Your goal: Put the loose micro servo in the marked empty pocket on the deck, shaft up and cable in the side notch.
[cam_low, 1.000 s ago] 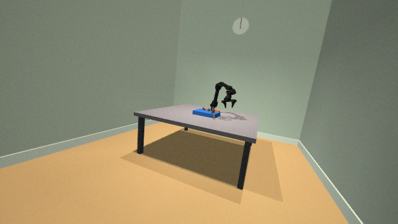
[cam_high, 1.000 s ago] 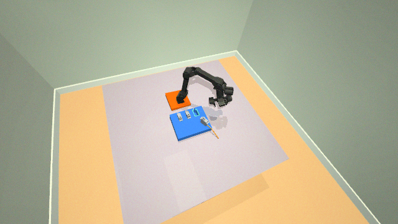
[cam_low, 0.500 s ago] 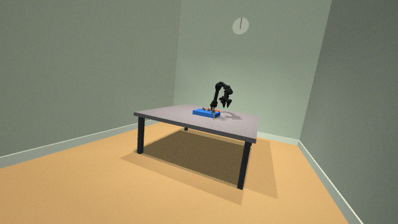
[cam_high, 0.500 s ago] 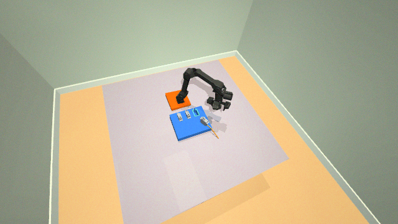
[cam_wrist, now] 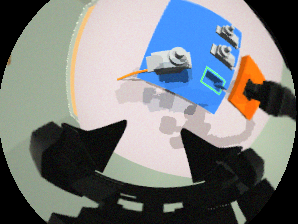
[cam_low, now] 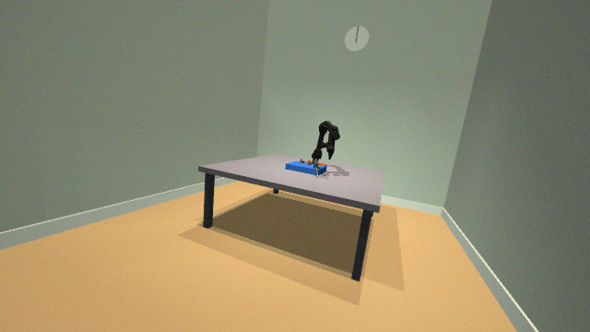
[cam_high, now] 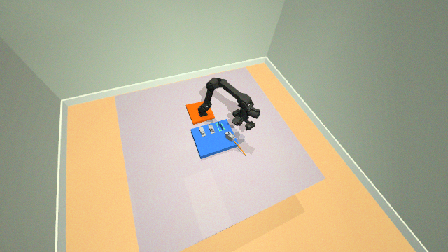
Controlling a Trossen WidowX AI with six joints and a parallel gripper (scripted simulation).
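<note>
Now: gripper tip 21 cm to the left of the blue deck and 11 cm above it.
</note>
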